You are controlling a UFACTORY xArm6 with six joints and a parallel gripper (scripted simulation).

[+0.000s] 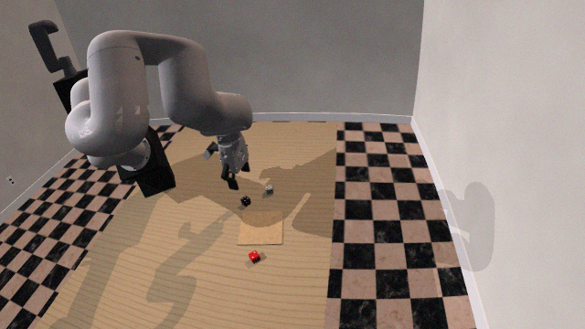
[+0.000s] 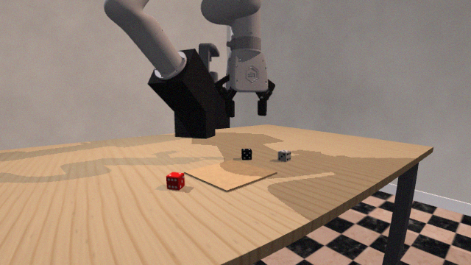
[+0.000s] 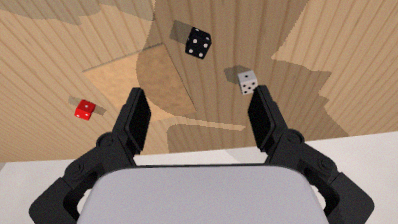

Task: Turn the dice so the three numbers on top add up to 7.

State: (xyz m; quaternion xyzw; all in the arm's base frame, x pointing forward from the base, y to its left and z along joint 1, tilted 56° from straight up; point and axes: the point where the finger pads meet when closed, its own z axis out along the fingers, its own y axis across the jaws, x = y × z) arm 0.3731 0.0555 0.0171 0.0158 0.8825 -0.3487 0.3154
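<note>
My gripper is now 11 cm above the black die. From my hand the other things lie so: white die (8 cm ahead, 5 cm to the left, 11 cm below); then tan mat (6 cm ahead, 12 cm to the right, 12 cm below); then red die (5 cm ahead, 24 cm to the right, 11 cm below).
</note>
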